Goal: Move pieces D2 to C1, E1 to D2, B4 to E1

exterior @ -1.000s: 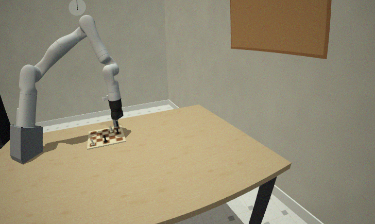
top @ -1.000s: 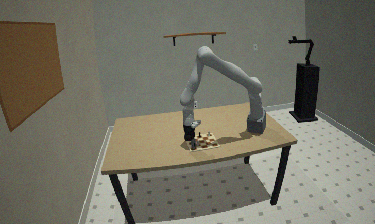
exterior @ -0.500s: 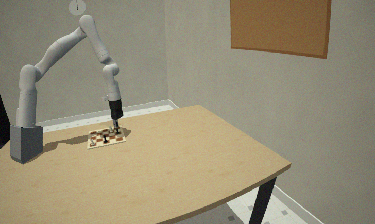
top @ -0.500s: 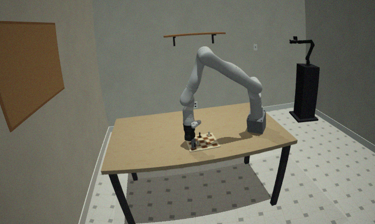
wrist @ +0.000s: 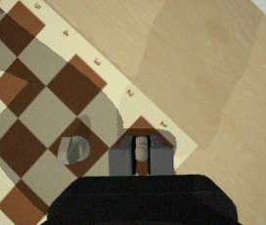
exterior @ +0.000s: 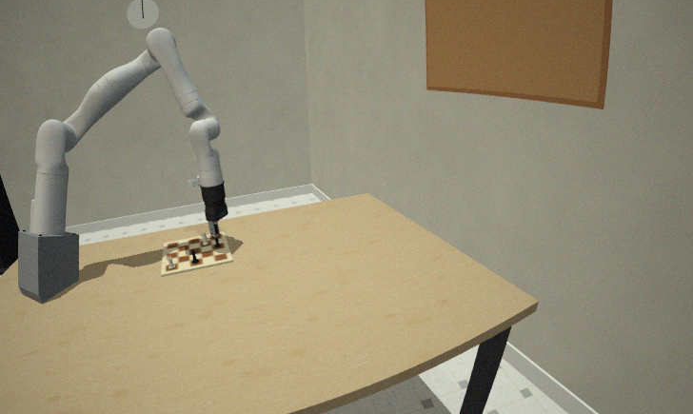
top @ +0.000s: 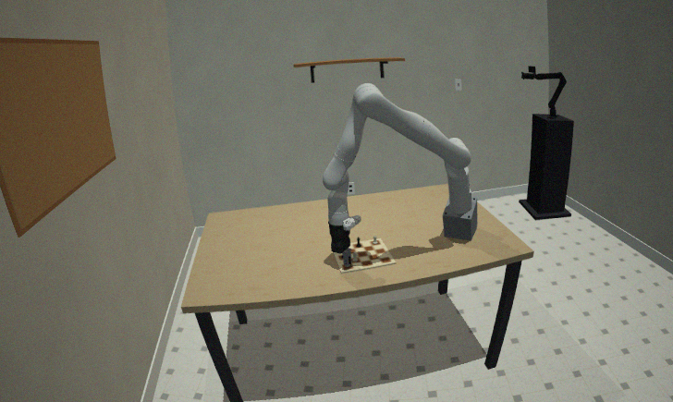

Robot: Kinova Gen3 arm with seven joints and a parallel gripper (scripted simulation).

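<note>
Right now the white piece is 30 mm behind my hand, 40 mm to the right of it and 10 mm below it. Round my hand: chessboard (60 mm behind, 90 mm to the right, 30 mm below).
</note>
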